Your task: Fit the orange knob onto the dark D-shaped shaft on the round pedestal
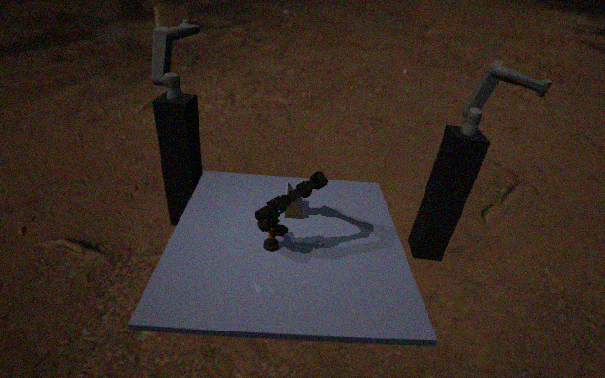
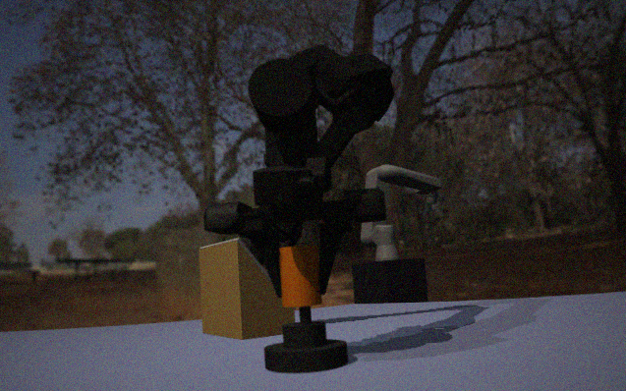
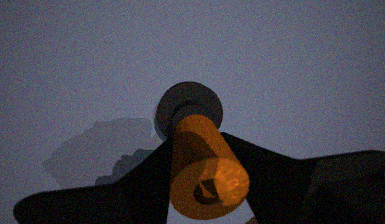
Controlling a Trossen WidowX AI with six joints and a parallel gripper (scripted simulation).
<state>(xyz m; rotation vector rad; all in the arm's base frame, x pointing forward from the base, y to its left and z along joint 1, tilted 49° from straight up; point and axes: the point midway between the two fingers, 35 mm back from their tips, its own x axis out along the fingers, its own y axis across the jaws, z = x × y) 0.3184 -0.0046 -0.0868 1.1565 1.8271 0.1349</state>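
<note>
Right now the orange knob is 2 cm above my gripper tip. Also, from my gripper tip: pedestal 4 cm below.
</note>
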